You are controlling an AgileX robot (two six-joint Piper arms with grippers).
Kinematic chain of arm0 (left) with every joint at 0, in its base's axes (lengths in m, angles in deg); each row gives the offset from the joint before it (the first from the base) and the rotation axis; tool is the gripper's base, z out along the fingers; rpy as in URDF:
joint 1: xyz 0 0 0.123 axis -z
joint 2: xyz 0 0 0 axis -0.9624 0.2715 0
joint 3: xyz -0.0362 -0.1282 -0.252 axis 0.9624 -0.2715 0
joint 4: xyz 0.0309 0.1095 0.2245 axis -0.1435 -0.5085 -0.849
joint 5: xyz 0 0 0 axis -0.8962 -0.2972 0.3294
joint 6: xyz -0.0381 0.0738 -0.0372 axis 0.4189 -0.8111 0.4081
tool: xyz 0 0 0 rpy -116.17 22.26 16.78
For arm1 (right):
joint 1: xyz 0 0 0.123 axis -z
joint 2: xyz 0 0 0 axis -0.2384 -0.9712 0
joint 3: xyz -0.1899 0.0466 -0.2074 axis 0.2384 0.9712 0
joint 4: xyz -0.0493 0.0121 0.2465 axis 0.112 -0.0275 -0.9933
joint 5: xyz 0 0 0 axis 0.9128 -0.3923 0.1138
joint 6: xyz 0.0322 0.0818 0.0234 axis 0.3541 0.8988 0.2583
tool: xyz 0 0 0 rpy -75.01 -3.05 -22.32
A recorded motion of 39 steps. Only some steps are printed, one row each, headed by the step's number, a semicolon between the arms.
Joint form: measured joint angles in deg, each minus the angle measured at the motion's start. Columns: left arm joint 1, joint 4, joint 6, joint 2, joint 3, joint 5; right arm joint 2, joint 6, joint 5, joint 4, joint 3, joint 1.
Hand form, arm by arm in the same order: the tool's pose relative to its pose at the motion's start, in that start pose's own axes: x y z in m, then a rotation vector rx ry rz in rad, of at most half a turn. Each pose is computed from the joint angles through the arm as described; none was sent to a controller.
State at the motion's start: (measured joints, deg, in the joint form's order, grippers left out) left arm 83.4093 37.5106 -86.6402 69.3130 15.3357 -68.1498; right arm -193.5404 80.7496 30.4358 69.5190 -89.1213 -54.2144
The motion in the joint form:
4: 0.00 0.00 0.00 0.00 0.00 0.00; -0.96 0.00 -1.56 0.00 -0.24 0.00
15: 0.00 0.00 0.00 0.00 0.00 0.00; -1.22 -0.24 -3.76 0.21 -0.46 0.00
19: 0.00 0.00 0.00 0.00 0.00 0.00; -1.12 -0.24 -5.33 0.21 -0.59 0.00
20: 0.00 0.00 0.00 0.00 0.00 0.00; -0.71 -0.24 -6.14 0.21 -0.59 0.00
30: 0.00 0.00 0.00 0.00 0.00 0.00; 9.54 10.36 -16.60 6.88 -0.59 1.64
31: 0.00 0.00 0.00 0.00 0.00 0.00; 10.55 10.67 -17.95 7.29 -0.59 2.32
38: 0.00 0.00 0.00 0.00 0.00 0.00; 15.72 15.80 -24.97 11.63 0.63 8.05
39: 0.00 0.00 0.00 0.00 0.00 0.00; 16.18 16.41 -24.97 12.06 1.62 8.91
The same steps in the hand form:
4: 0.0000 0.0000 0.0000 0.0000 0.0000 0.0000; 0.0060 -0.0009 0.0070 -0.0022 0.0395 0.0017
15: 0.0000 0.0000 0.0000 0.0000 0.0000 0.0000; 0.0098 -0.0010 0.0082 -0.0035 0.0787 -0.0048
19: 0.0000 0.0000 0.0000 0.0000 0.0000 0.0000; 0.0112 -0.0005 0.0068 -0.0064 0.1020 -0.0053
20: 0.0000 0.0000 0.0000 0.0000 0.0000 0.0000; 0.0105 0.0001 0.0033 -0.0080 0.1090 -0.0063
30: 0.0000 0.0000 0.0000 0.0000 0.0000 0.0000; -0.0141 -0.0088 -0.0860 0.0976 0.1111 0.1147
31: 0.0000 0.0000 0.0000 0.0000 0.0000 0.0000; -0.0153 -0.0138 -0.0958 0.1101 0.1154 0.1255
38: 0.0000 0.0000 0.0000 0.0000 0.0000 0.0000; -0.0122 -0.0597 -0.1468 0.2383 0.1498 0.2665
39: 0.0000 0.0000 0.0000 0.0000 0.0000 0.0000; -0.0093 -0.0670 -0.1488 0.2542 0.1562 0.2876

